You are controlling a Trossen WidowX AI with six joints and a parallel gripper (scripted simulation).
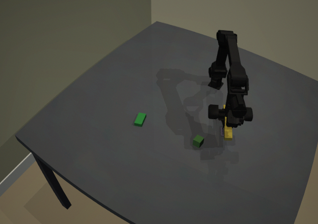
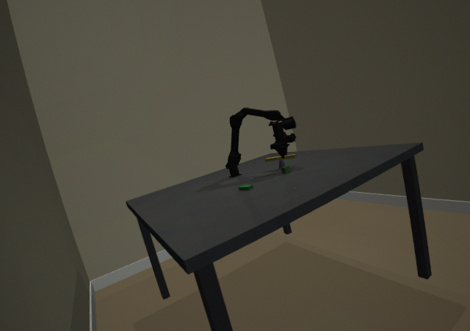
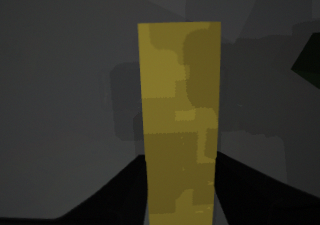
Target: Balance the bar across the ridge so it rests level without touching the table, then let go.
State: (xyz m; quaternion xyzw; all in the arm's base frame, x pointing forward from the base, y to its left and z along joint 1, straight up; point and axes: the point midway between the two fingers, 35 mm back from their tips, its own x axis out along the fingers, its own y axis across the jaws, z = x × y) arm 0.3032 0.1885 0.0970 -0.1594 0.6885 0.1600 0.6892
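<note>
My gripper tip is now 3 cm past the yellow bar and 1 cm to the left of it. Also, from my gripper tip: green cube (9 cm to the right, 9 cm ahead, 5 cm below); then flat green block (36 cm to the right, 11 cm ahead, 5 cm below).
</note>
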